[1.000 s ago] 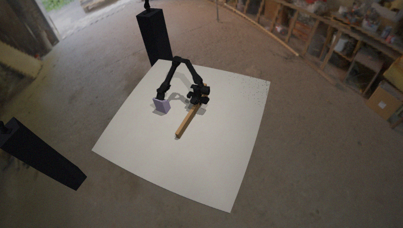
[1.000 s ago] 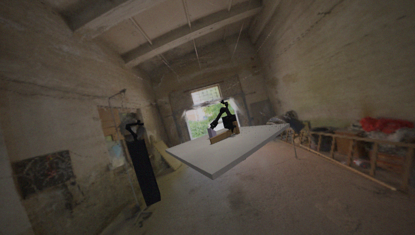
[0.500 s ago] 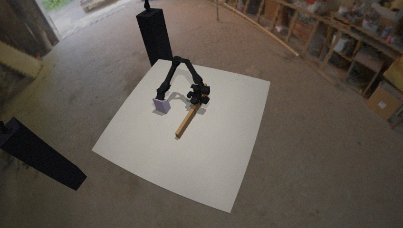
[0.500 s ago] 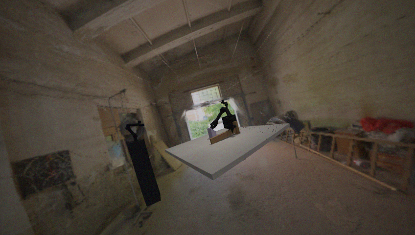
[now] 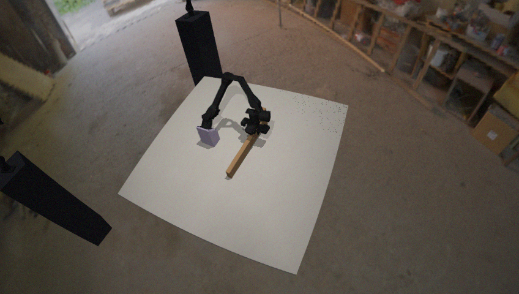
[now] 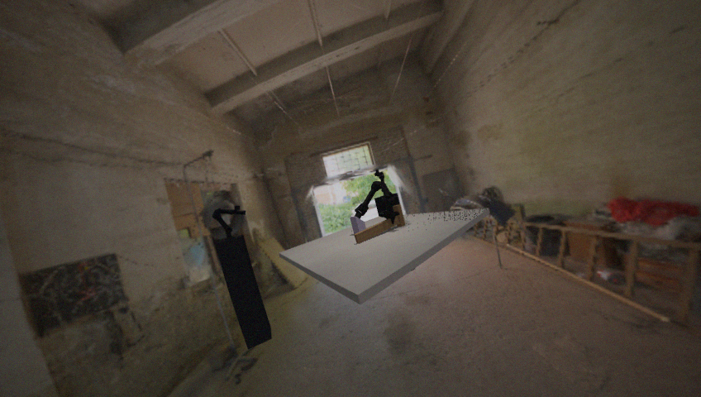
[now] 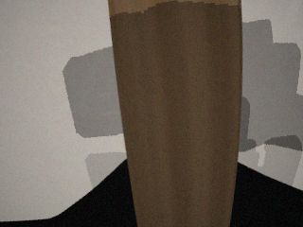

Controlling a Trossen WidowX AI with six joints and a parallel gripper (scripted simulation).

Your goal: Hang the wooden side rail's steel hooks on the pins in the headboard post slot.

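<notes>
My gripper tip is 10 mm past the headboard post, 100 mm to the right of it and 40 mm below it.
</notes>
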